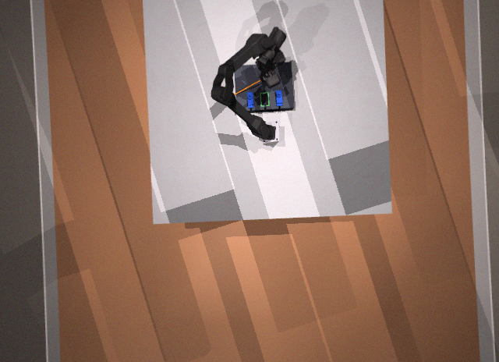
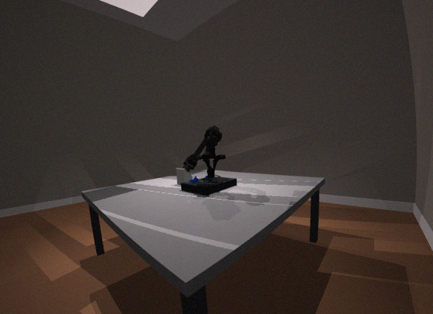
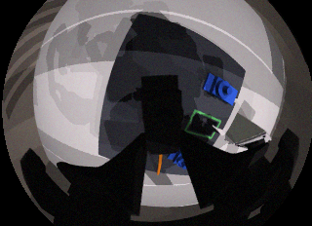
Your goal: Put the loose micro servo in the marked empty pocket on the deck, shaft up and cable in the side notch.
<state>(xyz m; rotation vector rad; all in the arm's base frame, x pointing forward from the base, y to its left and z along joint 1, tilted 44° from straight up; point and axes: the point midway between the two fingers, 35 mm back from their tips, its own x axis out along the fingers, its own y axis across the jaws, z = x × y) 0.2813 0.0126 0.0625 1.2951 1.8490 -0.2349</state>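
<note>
My gripper tip is 100 mm above the deck and 10 mm short of it.
</note>
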